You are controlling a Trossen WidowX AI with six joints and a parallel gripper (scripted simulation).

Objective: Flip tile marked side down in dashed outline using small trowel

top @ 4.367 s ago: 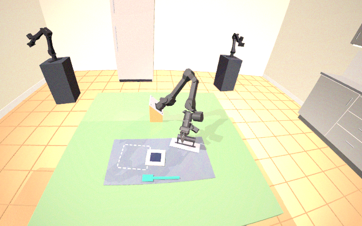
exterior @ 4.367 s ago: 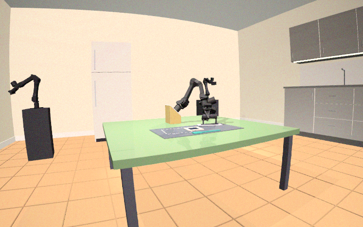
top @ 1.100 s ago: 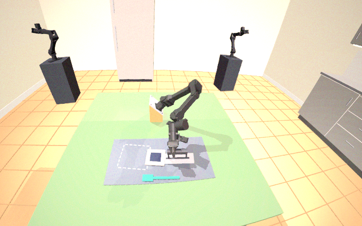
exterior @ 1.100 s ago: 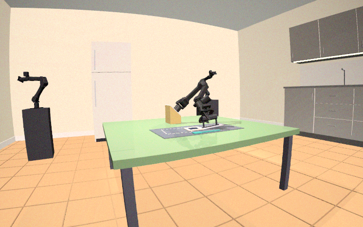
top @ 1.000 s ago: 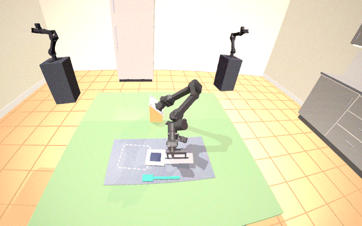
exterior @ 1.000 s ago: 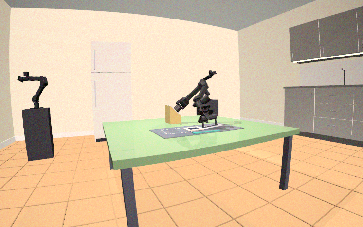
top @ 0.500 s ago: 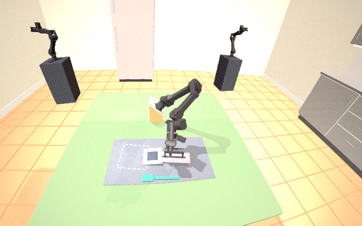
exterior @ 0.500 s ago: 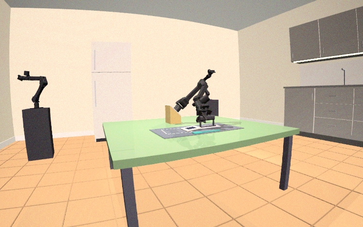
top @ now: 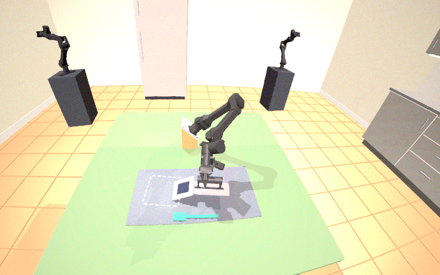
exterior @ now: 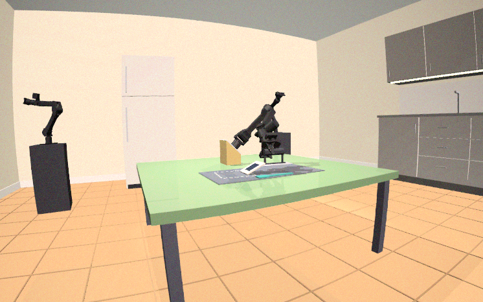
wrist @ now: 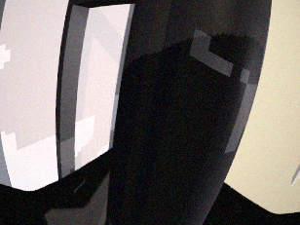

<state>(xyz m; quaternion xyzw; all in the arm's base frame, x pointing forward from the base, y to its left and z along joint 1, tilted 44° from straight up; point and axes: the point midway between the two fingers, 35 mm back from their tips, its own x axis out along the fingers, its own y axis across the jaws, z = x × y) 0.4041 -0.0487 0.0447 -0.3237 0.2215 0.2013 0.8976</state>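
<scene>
My gripper tip is 10 cm to the left of the square tile, 6 cm past it and 6 cm above it. Round my gripper tip: teal flat tool (10 cm ahead, 9 cm to the right, 8 cm below); trowel (3 cm behind, 1 cm to the left, 1 cm below); grey mat (11 cm below, 5 cm to the right, 4 cm behind).
</scene>
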